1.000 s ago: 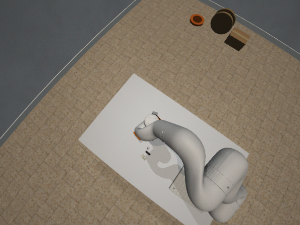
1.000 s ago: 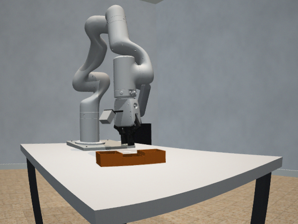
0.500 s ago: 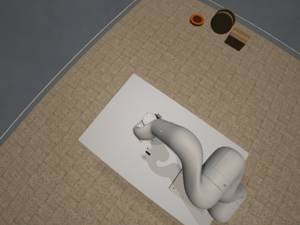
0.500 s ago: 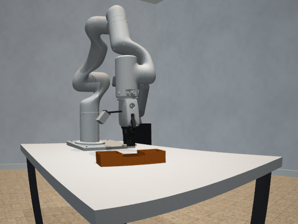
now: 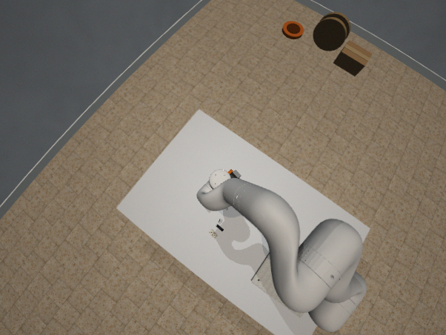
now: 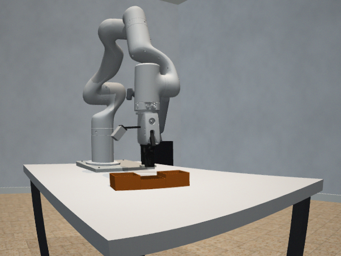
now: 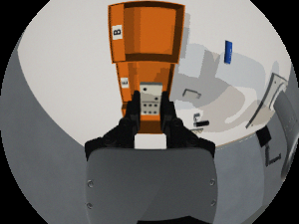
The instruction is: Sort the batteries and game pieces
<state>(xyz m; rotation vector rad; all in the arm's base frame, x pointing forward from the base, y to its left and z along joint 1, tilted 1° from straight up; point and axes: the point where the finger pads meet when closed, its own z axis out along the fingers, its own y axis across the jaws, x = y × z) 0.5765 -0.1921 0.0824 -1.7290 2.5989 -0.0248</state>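
Right now my hand is 70 mm above the bin and 10 mm short of it. Round my hand: blue battery: 160 mm behind, 80 mm below, 10 mm to the right; then black battery: 190 mm to the left, 90 mm behind, 80 mm below.
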